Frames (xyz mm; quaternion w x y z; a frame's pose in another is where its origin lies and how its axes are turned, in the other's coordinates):
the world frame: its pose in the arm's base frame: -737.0 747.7 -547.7 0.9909 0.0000 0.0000 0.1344
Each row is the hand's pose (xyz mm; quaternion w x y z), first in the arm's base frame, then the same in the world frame.
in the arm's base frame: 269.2 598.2 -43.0 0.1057 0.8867 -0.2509 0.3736
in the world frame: 930.0 -412.1 504.7 0.1550 0.8450 -0.3678 0.3560
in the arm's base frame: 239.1 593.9 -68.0 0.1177 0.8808 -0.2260 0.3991
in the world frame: 899.9 -408.2 479.7 0.1703 0.8424 -0.3423 0.3797
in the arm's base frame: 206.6 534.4 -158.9 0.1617 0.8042 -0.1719 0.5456
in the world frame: 852.7 -456.9 388.8 0.2336 0.7738 -0.2784 0.5189
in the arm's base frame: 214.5 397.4 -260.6 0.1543 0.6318 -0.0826 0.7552
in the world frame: 823.8 -591.1 287.1 0.2544 0.6149 -0.1668 0.7276
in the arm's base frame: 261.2 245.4 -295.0 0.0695 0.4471 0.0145 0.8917
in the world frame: 828.3 -750.0 252.7 0.1887 0.4450 -0.0457 0.8742
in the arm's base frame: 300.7 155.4 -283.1 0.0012 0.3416 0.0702 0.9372
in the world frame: 842.4 -847.3 264.6 0.1272 0.3479 0.0237 0.9286
